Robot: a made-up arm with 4 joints.
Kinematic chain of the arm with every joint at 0, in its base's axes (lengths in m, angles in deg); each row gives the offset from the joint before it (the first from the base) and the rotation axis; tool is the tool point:
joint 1: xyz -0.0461 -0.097 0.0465 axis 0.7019 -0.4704 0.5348
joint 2: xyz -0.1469 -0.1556 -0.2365 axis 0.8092 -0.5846 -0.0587
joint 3: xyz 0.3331 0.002 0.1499 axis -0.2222 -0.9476 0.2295
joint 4: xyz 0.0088 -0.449 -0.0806 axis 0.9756 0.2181 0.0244
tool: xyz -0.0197 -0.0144 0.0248
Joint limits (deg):
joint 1: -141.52..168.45
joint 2: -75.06..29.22
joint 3: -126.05..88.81
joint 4: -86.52..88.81
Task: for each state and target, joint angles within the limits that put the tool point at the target. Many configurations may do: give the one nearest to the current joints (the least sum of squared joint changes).
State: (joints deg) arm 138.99 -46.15 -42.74 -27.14
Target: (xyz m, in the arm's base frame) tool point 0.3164 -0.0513 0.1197
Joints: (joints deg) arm 127.17 -64.14 -70.36 -29.60
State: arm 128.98 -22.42 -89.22 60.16
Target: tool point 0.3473 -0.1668 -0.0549
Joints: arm 102.23 -48.03 -80.72 54.18
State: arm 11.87 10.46 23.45 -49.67
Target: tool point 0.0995 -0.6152 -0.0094
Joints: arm -2.97 -34.45 -22.44 -57.49
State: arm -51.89 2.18 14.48 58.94
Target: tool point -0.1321 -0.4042 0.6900
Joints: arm -101.68 14.03 37.56 59.72
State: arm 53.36 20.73 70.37 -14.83
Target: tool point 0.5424 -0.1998 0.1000
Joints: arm 84.95 -21.73 63.41 -26.06
